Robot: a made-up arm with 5 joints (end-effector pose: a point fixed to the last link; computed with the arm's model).
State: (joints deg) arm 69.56 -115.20 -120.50 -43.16 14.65
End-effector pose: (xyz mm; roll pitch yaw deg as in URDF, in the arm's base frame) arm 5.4 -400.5 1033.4 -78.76 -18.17 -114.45
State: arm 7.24 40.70 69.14 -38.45 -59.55
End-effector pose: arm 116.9 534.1 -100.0 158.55 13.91 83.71
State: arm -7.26 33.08 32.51 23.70 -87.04
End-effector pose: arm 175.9 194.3 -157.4 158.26 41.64 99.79
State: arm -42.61 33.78 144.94 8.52 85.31
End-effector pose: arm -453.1 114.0 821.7 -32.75 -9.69 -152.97
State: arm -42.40 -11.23 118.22 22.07 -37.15
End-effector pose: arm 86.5 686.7 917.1 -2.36 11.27 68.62
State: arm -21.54 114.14 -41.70 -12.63 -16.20
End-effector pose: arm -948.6 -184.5 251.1 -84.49 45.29 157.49
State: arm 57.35 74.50 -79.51 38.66 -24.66
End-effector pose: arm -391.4 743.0 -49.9 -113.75 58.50 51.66
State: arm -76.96 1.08 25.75 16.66 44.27
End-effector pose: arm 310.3 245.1 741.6 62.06 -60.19 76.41
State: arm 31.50 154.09 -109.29 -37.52 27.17
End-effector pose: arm -524.8 201.8 1142.3 -23.24 -23.23 -163.89
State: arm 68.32 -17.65 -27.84 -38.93 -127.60
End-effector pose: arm 485.1 -45.7 600.8 174.90 -72.82 14.63
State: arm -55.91 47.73 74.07 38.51 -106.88
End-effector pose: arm 19.7 435.1 13.8 167.46 71.44 -164.64
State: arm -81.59 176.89 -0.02 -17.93 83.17
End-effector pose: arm 34.0 -285.6 258.1 161.31 65.18 -172.58
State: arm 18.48 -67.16 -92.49 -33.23 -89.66
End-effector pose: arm 320.3 -70.9 1054.3 -32.50 -56.59 -116.57
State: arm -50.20 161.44 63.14 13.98 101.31
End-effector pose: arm -235.1 199.7 363.3 141.30 -20.54 74.07
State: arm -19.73 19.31 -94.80 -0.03 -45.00
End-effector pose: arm -258.6 670.1 -79.8 -120.78 32.78 38.75
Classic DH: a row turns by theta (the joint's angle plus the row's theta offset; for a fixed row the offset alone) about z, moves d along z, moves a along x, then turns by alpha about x. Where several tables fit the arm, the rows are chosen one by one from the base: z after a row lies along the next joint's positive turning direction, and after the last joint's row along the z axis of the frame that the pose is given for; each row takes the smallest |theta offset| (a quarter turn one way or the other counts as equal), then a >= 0, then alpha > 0; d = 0 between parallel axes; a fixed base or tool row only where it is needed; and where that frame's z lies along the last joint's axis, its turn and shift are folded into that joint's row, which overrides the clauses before.
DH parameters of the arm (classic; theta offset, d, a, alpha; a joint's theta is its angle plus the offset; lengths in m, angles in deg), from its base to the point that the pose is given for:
base (fixed): -28.02 0 -0.0988 180
joint 1: -13.21 -0.5132 -0.108 125.47
joint 2: -52.66 0.0141 -0.0467 104.5
joint 3: 88.36 0.0607 -0.033 -27.94
joint 4: 68.91 -0.4738 0.0715 -62.02
joint 5: 64.71 -0.1721 0.2188 -39.87
tool (fixed): 52.5 0.6166 0 0

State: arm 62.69 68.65 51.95 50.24 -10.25
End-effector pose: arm 549.6 -233.9 315.4 73.63 10.96 8.53
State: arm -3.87 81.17 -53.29 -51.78 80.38
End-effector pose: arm -622.3 -28.9 424.3 18.13 31.22 -108.35
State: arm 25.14 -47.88 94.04 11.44 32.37
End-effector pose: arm 1.9 272.3 1139.5 -50.85 -28.88 45.52
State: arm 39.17 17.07 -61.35 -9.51 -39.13
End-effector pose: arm 318.0 295.1 -186.5 -149.70 25.28 -25.70
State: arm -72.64 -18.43 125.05 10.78 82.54
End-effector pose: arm -484.0 -28.0 777.0 -55.13 14.25 -165.33
